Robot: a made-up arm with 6 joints.
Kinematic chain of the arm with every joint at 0, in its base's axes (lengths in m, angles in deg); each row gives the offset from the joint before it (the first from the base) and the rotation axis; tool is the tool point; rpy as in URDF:
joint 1: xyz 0 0.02 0.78 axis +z
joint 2: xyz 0.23 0 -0.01 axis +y
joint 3: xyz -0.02 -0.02 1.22 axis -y
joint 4: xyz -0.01 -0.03 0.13 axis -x
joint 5: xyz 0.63 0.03 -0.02 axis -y
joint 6: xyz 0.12 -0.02 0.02 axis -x
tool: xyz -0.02 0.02 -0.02 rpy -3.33 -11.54 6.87
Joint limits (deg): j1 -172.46..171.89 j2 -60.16..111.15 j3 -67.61..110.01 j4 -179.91..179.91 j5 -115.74..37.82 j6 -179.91..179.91
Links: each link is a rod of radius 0.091 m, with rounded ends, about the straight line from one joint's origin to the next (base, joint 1, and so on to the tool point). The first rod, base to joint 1, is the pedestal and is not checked.
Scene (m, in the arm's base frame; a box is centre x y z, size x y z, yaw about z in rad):
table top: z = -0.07
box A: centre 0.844 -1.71 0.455 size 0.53 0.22 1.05 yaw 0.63
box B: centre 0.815 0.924 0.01 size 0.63 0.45 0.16 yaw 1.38
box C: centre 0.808 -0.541 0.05 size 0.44 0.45 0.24 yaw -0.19
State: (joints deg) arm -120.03 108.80 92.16 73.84 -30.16 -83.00
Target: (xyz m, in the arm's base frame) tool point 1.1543 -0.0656 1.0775
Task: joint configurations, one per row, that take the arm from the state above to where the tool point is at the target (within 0.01 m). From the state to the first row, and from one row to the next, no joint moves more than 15 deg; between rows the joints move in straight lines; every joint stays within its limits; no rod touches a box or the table.
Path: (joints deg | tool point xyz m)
1: -105.53 95.13 77.98 72.54 -29.04 -83.18 | -0.6518 -2.0473 0.5514
2: -91.03 81.47 63.80 71.23 -27.92 -83.36 | -0.1102 -2.1305 0.8349
3: -76.54 67.80 49.62 69.93 -26.81 -83.55 | 0.4151 -2.0089 1.1075
4: -62.04 54.14 35.44 68.63 -25.69 -83.73 | 0.8440 -1.7101 1.3527
5: -51.84 51.08 22.43 68.02 -26.17 -83.00 | 1.0888 -1.4728 1.2816
6: -41.64 48.03 9.41 67.41 -26.66 -82.26 | 1.2603 -1.1899 1.2162
7: -31.44 44.98 -3.60 66.81 -27.14 -81.53 | 1.3501 -0.8843 1.1604
8: -21.24 41.92 -16.62 66.20 -27.63 -80.80 | 1.3571 -0.5802 1.1172
9: -11.03 38.87 -29.63 65.60 -28.11 -80.07 | 1.2877 -0.3006 1.0889
10: -0.83 35.82 -42.65 64.99 -28.59 -79.34 | 1.1543 -0.0655 1.0774

